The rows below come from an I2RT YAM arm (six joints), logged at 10 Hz.
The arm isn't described. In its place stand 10 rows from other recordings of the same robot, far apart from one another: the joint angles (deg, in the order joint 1, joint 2, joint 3, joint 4, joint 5, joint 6), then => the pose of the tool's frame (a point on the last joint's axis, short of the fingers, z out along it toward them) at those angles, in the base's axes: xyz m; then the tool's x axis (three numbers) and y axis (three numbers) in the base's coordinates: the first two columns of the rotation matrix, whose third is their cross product.
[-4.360, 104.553, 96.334, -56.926, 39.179, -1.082] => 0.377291 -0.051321 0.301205 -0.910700 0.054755 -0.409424 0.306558 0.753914 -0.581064
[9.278, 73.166, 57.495, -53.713, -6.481, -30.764] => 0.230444 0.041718 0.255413 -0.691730 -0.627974 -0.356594 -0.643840 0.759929 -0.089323
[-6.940, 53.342, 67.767, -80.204, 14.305, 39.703] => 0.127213 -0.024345 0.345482 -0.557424 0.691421 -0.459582 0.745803 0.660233 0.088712
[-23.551, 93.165, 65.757, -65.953, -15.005, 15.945] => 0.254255 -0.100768 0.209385 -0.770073 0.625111 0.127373 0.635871 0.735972 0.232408
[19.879, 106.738, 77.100, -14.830, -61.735, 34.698] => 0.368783 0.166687 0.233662 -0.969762 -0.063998 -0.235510 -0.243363 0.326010 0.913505
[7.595, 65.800, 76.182, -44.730, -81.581, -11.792] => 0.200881 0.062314 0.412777 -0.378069 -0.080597 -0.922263 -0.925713 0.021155 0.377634
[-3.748, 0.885, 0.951, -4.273, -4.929, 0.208] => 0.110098 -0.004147 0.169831 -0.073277 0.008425 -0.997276 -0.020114 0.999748 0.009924
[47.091, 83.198, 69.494, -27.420, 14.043, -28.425] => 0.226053 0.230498 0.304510 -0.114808 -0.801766 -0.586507 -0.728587 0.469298 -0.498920
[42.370, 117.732, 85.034, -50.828, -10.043, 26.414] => 0.286709 0.269929 0.156958 -0.959122 -0.281981 -0.023899 -0.280757 0.937555 0.205344
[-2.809, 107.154, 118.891, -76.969, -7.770, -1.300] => 0.371105 -0.013389 0.375119 -0.906505 0.021972 -0.421622 -0.028589 0.993158 0.113224
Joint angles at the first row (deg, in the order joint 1, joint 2, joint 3, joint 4, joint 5, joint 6):
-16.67 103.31 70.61 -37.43 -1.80 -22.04
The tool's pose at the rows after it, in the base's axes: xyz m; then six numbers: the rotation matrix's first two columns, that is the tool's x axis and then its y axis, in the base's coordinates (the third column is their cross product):
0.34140 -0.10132 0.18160 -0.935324 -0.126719 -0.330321 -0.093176 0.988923 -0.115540
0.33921 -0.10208 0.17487 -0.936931 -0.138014 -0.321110 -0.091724 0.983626 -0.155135
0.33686 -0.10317 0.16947 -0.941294 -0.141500 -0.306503 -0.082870 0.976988 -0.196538
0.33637 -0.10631 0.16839 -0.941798 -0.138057 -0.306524 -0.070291 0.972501 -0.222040
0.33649 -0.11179 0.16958 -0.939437 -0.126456 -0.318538 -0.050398 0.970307 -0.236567
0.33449 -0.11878 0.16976 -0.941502 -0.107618 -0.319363 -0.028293 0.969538 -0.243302
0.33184 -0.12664 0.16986 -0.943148 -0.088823 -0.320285 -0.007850 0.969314 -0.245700
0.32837 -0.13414 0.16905 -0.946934 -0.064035 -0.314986 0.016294 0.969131 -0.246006
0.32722 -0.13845 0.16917 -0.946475 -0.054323 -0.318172 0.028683 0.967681 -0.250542
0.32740 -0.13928 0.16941 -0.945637 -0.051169 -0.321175 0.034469 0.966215 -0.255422
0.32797 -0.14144 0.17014 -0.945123 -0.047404 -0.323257 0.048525 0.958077 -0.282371
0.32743 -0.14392 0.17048 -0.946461 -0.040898 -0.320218 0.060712 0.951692 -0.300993
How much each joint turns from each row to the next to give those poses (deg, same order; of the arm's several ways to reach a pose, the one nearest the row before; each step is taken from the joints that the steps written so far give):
0.00 0.00 -1.03 1.60 0.43 -0.90
0.00 0.00 -1.70 2.14 2.19 -0.70
-0.02 0.00 -1.38 1.59 2.56 -0.35
-0.37 0.00 -0.39 1.05 1.37 -0.20
-0.79 -0.05 0.04 0.96 0.55 -0.02
-1.13 0.00 0.00 0.22 0.37 0.00
-1.34 0.00 0.00 0.13 0.05 -0.17
-1.31 0.07 -0.06 -0.17 0.19 0.13
-0.70 0.02 -0.01 0.33 0.16 -0.09
-0.08 0.00 0.01 0.28 0.26 0.11
-0.14 0.00 -0.01 0.81 1.55 0.02
-0.28 0.00 0.00 0.30 1.18 0.00

